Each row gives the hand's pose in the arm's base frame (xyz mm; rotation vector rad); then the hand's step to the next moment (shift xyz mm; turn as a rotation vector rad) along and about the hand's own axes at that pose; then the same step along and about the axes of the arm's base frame.
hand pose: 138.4 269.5 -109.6 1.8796 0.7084 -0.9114
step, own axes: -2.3 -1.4 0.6 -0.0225 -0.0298 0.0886
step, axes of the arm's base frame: -2.6 -0.2 1.0 -0.0624 -0.0691 -0.0242
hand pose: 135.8 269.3 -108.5 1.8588 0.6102 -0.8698
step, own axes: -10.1 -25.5 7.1 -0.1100 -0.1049 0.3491
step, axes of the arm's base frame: -26.9 3.7 -8.2 -0.2500 -0.2782 -0.0716
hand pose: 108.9 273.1 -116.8 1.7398 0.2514 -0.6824
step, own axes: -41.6 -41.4 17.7 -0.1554 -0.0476 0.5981
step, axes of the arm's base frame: -59.9 2.8 -12.7 -0.3349 -0.5204 -0.0337
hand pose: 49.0 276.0 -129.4 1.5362 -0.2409 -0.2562
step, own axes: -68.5 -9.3 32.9 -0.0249 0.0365 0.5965
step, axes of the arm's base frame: -75.5 -10.0 -8.2 -0.2094 -0.5581 0.0494
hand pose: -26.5 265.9 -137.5 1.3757 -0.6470 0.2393
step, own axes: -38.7 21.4 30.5 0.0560 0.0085 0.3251
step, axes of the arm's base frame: -51.0 -16.8 -2.0 -0.0522 -0.3210 0.0561
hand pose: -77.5 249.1 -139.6 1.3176 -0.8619 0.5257
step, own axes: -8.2 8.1 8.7 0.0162 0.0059 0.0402
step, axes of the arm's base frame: -13.2 -5.7 -1.4 -0.0046 -0.0399 0.0172
